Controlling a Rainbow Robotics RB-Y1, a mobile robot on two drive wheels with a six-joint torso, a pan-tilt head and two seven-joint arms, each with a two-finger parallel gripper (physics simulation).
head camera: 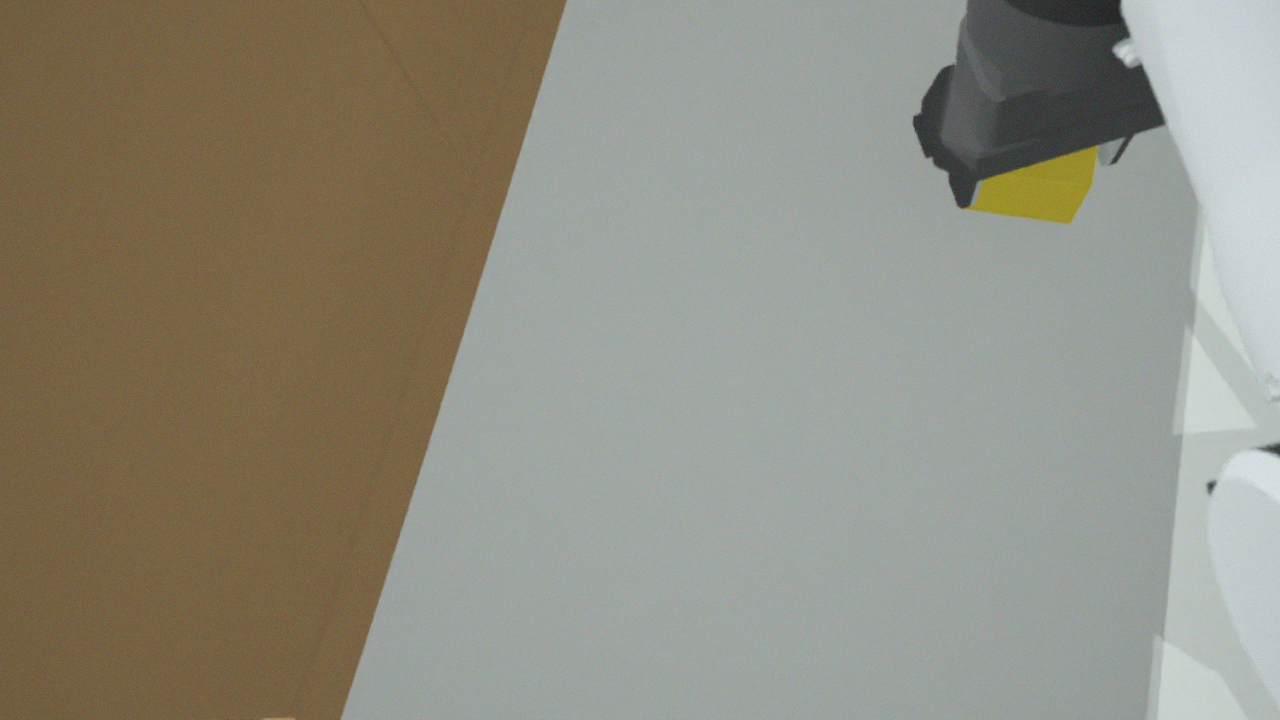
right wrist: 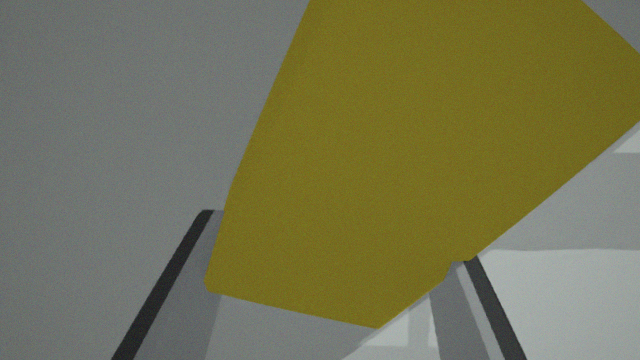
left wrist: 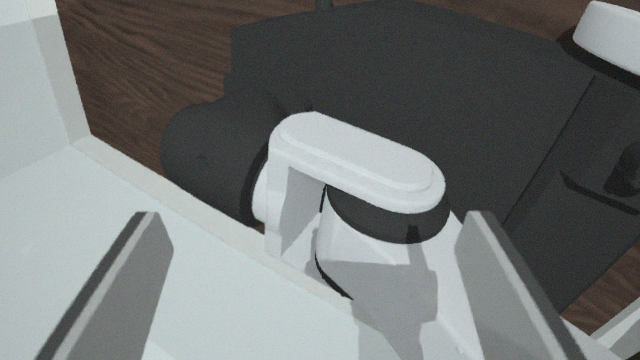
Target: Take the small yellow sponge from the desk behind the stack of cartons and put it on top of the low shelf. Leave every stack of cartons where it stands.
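Frame: origin at the robot's base, x left, y back, z up, level; millimetres.
Seen in the pictures: left gripper, fingertip midpoint: [left wrist: 312, 231]; right gripper, fingertip midpoint: [head camera: 1031, 172] [right wrist: 327, 233].
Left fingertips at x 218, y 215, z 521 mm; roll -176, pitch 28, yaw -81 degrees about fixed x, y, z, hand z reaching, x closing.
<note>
A point is followed by its place in that frame.
The yellow sponge [head camera: 1038, 197] {x -49, y -626, z 745 mm} [right wrist: 400, 125] {x -30, y -696, z 765 mm} is at the upper right of the head view and fills much of the right wrist view. My right gripper [head camera: 1038, 170] {x -44, y -642, z 744 mm} [right wrist: 327, 233] {x -44, y -642, z 744 mm} is shut on it, one finger against each side. The sponge is at or close above the grey desk top [head camera: 760, 402] {x 78, y -488, z 720 mm}; the exact height cannot be told. A brown carton surface [head camera: 223, 313] {x 378, y -464, z 780 mm} fills the left of the head view. My left gripper [left wrist: 312, 231] {x 218, y 215, z 521 mm} is open, with no object between its fingers. The low shelf cannot be made out in these views.
In the left wrist view, a pale surface with an edge strip [left wrist: 170, 187] {x -507, y 975, z 22 mm} lies at the lower left. The robot's white link [left wrist: 360, 155] {x 101, y 267, z 297 mm} and dark base [left wrist: 400, 75] {x 153, y 276, z 169 mm} are beyond the fingers, over dark wood floor [left wrist: 135, 65] {x -100, y 1076, z 0 mm}.
</note>
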